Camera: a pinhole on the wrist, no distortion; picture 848 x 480 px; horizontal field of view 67.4 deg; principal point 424.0 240.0 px. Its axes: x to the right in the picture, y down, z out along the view. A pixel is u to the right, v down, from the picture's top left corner.
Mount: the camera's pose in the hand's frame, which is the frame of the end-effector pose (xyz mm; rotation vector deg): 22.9 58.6 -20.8 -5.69 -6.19 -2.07
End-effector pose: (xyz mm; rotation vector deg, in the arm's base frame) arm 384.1 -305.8 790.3 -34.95 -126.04 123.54
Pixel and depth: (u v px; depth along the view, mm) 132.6 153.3 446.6
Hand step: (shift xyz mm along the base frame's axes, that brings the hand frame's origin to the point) 117.9 -452.9 -9.4
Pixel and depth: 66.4 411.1 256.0
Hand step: 119.9 -244.3 -125.0
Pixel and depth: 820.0 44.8 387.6
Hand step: -315.3 -325.5 -53.5
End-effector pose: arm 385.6 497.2 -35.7 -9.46 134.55 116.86
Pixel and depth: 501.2 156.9 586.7
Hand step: -60.4 571.9 -45.5
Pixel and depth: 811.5 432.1 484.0
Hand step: -316.4 487.2 148.4
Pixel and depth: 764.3 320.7 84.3
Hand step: -69.6 72.5 60.5
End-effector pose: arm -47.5 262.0 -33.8 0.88 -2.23 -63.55
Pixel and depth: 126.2 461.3 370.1
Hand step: 111.5 268.4 316.6
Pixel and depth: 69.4 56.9 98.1
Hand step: 15.7 57.8 73.3
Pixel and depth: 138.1 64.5 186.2
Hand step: -17.0 87.5 158.1
